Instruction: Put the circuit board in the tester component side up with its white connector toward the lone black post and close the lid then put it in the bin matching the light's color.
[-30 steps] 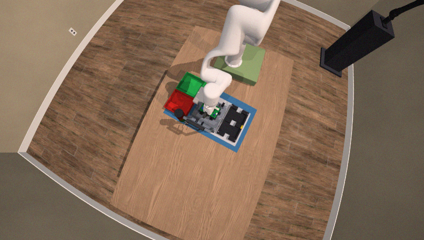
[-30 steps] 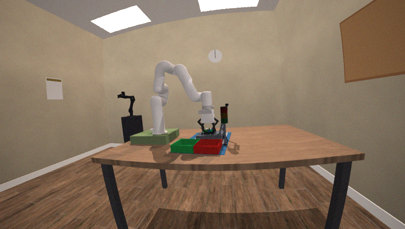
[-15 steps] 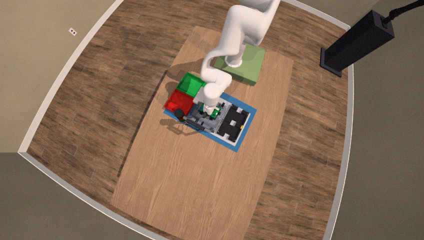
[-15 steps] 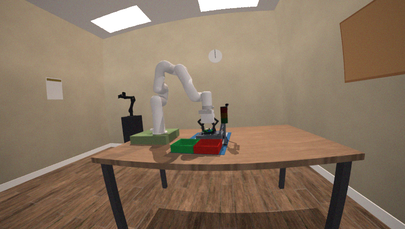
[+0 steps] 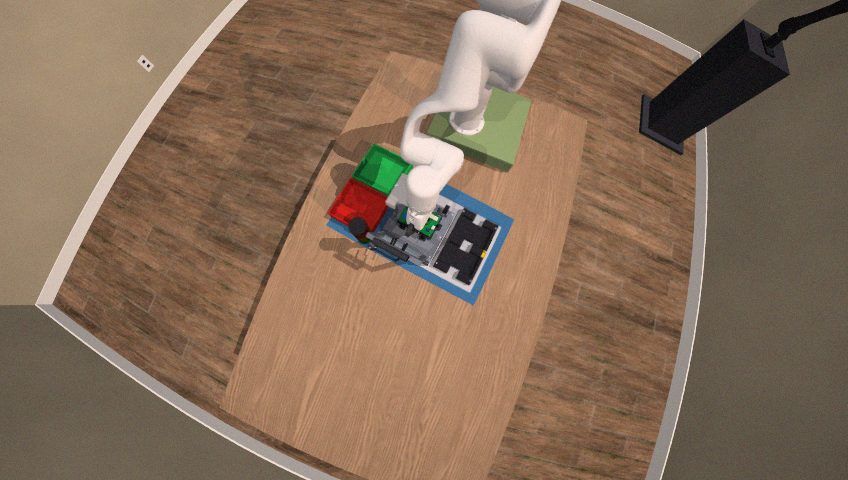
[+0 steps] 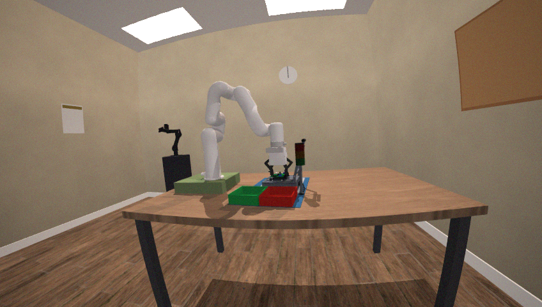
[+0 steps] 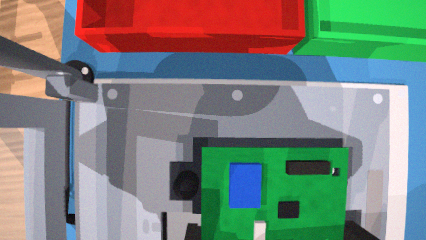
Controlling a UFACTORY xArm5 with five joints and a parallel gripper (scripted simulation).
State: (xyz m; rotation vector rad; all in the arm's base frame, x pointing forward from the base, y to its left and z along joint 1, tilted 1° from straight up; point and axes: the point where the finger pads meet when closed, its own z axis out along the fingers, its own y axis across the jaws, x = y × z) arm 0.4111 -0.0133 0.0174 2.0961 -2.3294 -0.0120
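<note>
The green circuit board is right at my hand. The rest, counted from my hand: clear lid: 12 cm ahead, 1 cm to the right, 10 cm above; then red bin: 2 cm ahead, 20 cm to the right, 7 cm below; then green bin: 12 cm behind, 19 cm to the right, 7 cm below.
</note>
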